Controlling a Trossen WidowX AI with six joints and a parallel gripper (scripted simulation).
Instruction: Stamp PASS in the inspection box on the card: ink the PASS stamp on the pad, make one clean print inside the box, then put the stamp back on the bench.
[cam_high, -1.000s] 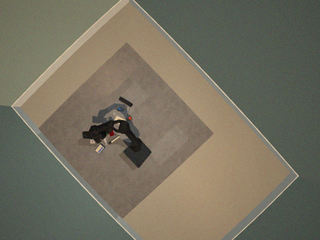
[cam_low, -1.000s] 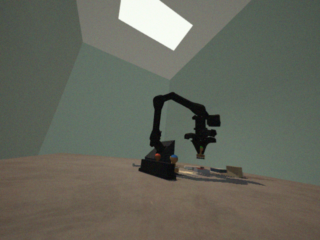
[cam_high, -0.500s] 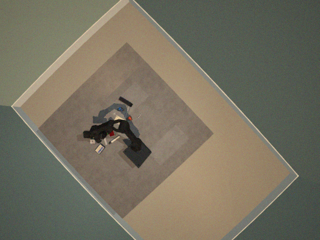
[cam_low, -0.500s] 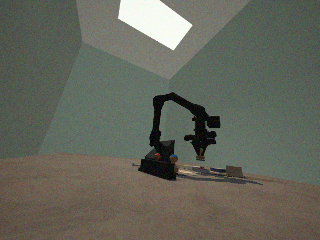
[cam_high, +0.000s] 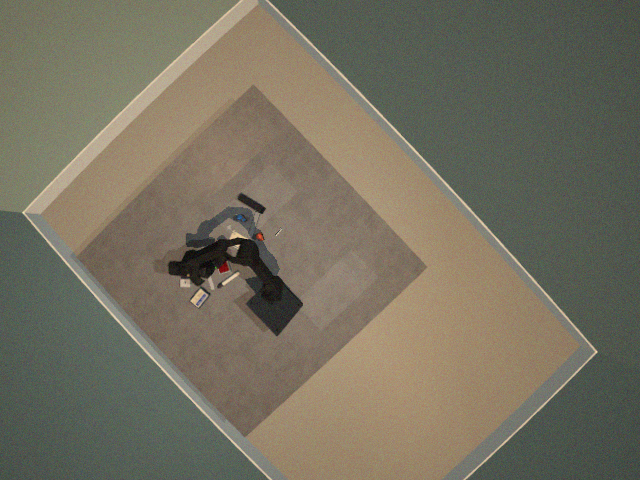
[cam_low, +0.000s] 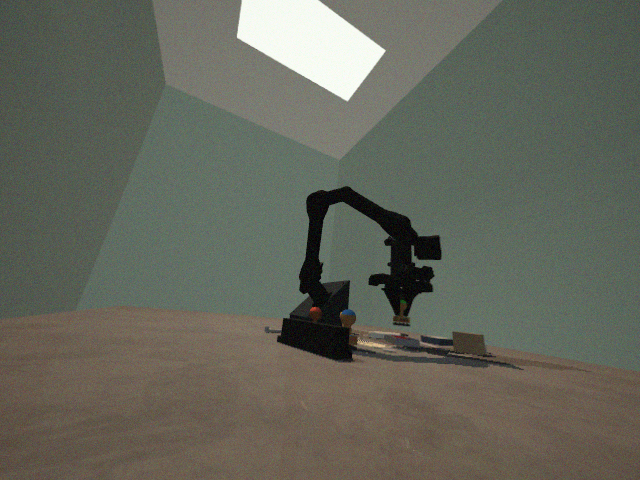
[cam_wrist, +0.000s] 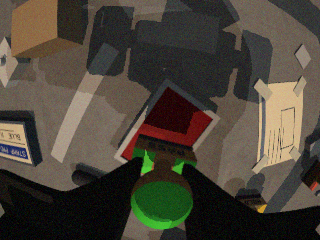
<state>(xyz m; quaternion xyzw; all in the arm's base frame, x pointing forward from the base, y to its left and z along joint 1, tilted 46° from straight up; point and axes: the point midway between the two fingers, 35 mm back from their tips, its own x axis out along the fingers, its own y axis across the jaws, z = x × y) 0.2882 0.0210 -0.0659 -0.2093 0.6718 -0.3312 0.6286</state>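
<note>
The red ink pad is 6 cm below my gripper tip. Round my gripper tip: grey ruler (9 cm to the left, 7 cm below, 2 cm ahead); then green-knobbed stamp (right at my gripper tip); then white marker (7 cm behind, 6 cm to the left, 6 cm below).
</note>
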